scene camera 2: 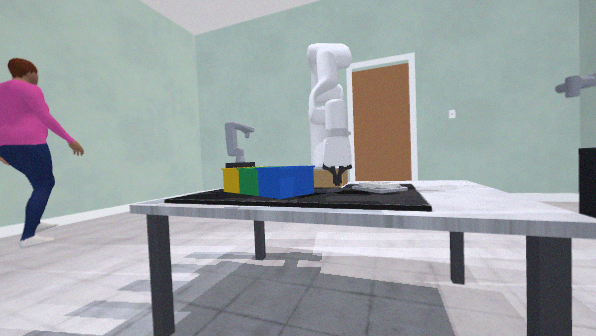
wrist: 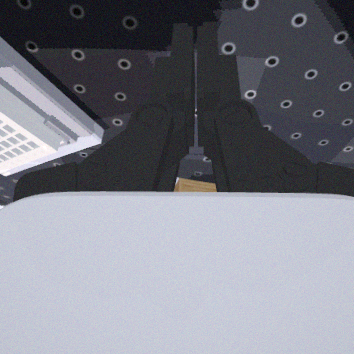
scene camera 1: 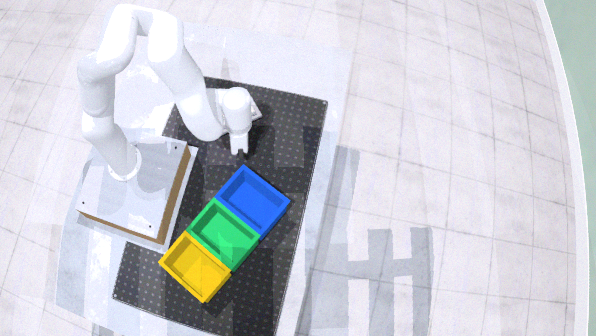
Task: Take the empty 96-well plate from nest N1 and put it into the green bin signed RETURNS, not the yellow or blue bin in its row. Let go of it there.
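My gripper (scene camera 2: pixel 337 185), (wrist: pixel 195 53) is visible.
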